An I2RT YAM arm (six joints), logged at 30 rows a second.
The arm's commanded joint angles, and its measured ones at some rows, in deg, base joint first. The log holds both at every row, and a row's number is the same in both.
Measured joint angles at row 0:
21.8 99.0 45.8 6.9 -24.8 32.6
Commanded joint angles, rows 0 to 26:
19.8 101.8 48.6 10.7 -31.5 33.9
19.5 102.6 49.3 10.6 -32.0 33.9
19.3 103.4 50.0 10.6 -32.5 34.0
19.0 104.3 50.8 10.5 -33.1 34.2
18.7 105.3 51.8 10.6 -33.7 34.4
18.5 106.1 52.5 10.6 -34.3 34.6
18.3 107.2 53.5 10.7 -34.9 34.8
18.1 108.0 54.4 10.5 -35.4 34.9
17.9 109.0 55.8 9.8 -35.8 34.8
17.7 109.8 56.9 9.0 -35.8 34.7
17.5 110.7 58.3 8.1 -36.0 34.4
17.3 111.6 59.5 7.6 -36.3 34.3
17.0 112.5 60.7 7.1 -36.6 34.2
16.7 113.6 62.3 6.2 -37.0 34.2
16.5 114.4 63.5 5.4 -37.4 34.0
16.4 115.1 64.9 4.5 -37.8 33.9
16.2 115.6 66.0 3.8 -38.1 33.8
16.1 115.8 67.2 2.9 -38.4 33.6
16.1 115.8 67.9 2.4 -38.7 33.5
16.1 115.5 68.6 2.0 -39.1 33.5
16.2 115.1 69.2 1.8 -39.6 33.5
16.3 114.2 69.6 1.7 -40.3 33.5
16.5 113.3 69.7 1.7 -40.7 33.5
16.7 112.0 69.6 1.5 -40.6 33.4
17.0 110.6 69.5 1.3 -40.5 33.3
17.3 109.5 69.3 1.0 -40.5 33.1
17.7 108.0 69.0 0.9 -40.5 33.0
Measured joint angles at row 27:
16.7 113.5 68.6 2.4 -38.9 34.0
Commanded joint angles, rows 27 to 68:
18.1 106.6 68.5 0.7 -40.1 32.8
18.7 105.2 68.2 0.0 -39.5 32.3
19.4 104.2 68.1 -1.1 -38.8 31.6
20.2 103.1 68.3 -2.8 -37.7 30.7
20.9 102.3 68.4 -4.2 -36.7 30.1
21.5 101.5 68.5 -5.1 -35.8 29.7
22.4 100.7 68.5 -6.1 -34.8 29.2
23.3 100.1 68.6 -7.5 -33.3 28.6
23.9 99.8 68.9 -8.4 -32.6 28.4
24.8 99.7 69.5 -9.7 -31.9 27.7
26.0 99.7 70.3 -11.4 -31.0 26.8
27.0 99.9 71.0 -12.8 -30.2 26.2
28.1 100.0 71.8 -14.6 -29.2 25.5
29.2 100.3 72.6 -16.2 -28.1 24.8
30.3 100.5 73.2 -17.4 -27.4 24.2
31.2 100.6 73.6 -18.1 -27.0 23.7
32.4 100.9 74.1 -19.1 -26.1 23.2
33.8 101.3 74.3 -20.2 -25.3 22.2
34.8 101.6 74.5 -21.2 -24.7 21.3
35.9 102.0 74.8 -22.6 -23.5 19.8
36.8 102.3 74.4 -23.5 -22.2 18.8
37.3 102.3 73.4 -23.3 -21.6 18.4
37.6 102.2 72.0 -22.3 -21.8 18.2
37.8 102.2 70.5 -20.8 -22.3 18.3
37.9 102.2 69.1 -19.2 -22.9 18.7
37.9 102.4 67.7 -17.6 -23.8 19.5
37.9 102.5 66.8 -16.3 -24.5 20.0
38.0 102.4 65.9 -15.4 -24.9 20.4
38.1 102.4 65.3 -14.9 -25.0 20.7
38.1 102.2 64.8 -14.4 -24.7 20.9
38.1 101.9 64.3 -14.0 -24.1 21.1
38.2 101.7 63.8 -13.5 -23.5 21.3
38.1 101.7 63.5 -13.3 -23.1 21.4
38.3 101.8 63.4 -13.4 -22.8 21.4
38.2 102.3 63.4 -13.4 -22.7 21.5
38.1 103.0 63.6 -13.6 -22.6 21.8
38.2 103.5 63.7 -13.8 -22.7 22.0
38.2 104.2 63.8 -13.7 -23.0 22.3
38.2 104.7 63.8 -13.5 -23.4 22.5
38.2 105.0 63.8 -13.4 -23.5 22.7
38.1 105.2 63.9 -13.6 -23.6 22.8
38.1 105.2 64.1 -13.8 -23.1 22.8
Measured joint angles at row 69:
38.2 104.3 63.5 -14.1 -23.4 22.1
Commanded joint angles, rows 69 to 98:
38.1 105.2 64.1 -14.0 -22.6 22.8
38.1 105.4 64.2 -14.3 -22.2 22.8
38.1 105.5 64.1 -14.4 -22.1 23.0
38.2 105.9 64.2 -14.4 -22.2 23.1
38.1 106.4 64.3 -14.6 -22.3 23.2
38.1 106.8 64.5 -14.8 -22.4 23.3
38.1 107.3 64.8 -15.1 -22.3 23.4
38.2 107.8 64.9 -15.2 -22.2 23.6
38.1 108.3 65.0 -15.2 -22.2 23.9
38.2 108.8 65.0 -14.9 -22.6 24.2
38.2 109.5 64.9 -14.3 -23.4 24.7
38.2 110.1 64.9 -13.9 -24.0 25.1
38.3 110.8 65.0 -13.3 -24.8 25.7
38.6 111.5 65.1 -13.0 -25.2 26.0
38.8 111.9 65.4 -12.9 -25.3 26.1
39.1 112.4 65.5 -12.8 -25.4 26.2
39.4 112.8 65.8 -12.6 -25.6 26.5
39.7 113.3 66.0 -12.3 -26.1 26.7
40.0 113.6 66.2 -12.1 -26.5 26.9
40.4 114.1 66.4 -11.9 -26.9 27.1
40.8 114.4 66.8 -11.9 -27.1 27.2
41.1 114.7 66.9 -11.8 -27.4 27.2
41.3 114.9 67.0 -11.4 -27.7 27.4
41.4 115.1 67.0 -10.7 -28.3 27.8
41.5 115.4 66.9 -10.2 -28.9 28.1
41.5 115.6 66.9 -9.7 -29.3 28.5
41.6 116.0 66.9 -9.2 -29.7 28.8
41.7 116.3 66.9 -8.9 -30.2 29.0
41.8 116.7 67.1 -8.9 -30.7 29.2
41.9 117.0 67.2 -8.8 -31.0 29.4
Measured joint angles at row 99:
40.9 112.8 68.4 -4.8 -29.3 27.5
